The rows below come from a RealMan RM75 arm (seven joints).
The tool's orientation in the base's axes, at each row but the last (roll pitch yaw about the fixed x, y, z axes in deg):
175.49, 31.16, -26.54
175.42, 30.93, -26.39
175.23, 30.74, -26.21
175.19, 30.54, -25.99
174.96, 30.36, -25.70
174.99, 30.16, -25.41
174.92, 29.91, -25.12
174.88, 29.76, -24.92
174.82, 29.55, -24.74
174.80, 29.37, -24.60
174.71, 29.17, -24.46
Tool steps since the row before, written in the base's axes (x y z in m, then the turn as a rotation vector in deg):
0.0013, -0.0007, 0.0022, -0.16, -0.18, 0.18
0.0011, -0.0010, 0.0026, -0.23, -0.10, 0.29
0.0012, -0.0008, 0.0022, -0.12, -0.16, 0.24
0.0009, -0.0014, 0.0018, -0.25, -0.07, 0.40
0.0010, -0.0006, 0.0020, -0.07, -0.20, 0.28
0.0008, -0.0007, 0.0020, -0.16, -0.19, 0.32
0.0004, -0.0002, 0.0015, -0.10, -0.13, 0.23
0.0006, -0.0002, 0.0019, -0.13, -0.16, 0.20
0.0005, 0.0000, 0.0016, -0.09, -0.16, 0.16
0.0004, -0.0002, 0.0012, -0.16, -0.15, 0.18
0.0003, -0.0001, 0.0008, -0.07, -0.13, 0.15
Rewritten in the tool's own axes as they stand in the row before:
0.0001, 0.0003, -0.0026, -0.15, 0.24, -0.10
-0.0001, 0.0006, -0.0029, -0.29, 0.20, -0.15
0.0001, 0.0004, -0.0026, -0.15, 0.21, -0.17
0.0003, 0.0011, -0.0022, -0.37, 0.19, -0.23
0.0000, 0.0003, -0.0023, -0.12, 0.23, -0.23
-0.0001, 0.0005, -0.0022, -0.22, 0.26, -0.22
-0.0004, 0.0001, -0.0015, -0.15, 0.18, -0.17
-0.0004, 0.0001, -0.0020, -0.14, 0.21, -0.13
-0.0004, -0.0001, -0.0016, -0.09, 0.19, -0.11
-0.0002, 0.0001, -0.0013, -0.16, 0.21, -0.10
-0.0001, 0.0000, -0.0009, -0.08, 0.16, -0.11

